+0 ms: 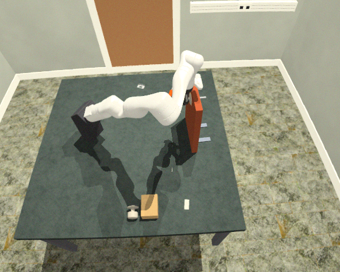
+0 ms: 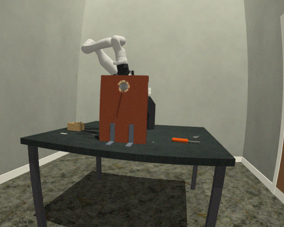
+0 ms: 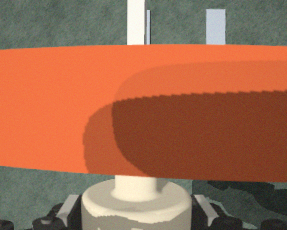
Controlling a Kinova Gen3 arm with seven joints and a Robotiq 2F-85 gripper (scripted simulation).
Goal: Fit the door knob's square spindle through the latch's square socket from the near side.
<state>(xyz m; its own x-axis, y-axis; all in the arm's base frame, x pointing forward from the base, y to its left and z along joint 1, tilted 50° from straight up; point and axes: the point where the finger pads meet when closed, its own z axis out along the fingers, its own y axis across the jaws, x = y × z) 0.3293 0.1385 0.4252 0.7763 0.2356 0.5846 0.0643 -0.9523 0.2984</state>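
Now: the cream door knob 40 mm ahead of my hand and 10 mm below it. Round my hand: small white plate 480 mm to the right, 360 mm below, 90 mm behind; then tan block 450 mm to the right, 330 mm below, 300 mm behind.
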